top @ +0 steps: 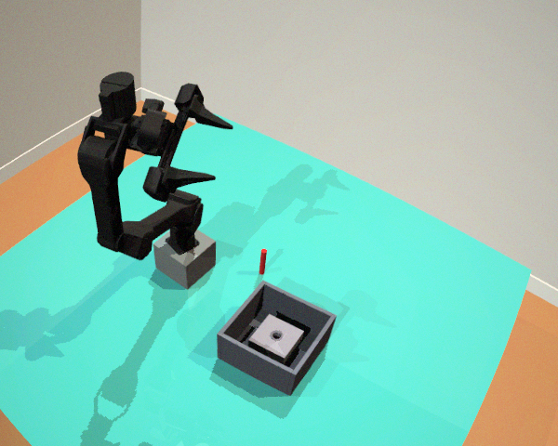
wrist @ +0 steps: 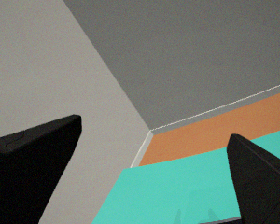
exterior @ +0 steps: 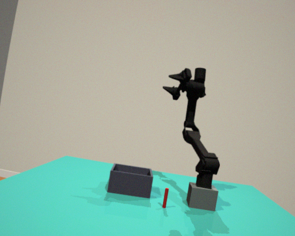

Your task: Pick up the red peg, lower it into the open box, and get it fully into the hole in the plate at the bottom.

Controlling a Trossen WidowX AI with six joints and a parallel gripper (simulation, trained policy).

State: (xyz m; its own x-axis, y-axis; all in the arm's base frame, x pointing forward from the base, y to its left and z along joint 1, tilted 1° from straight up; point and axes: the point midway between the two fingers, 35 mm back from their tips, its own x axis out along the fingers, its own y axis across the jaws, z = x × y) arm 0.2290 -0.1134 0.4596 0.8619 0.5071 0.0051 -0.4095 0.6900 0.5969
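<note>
My gripper tip is now 500 mm above the red peg, 240 mm to the right of it and 130 mm past it. Round my gripper tip: dark grey box: 520 mm below, 100 mm to the left, 70 mm ahead; grey plate: 500 mm below, 100 mm to the left, 70 mm ahead.
</note>
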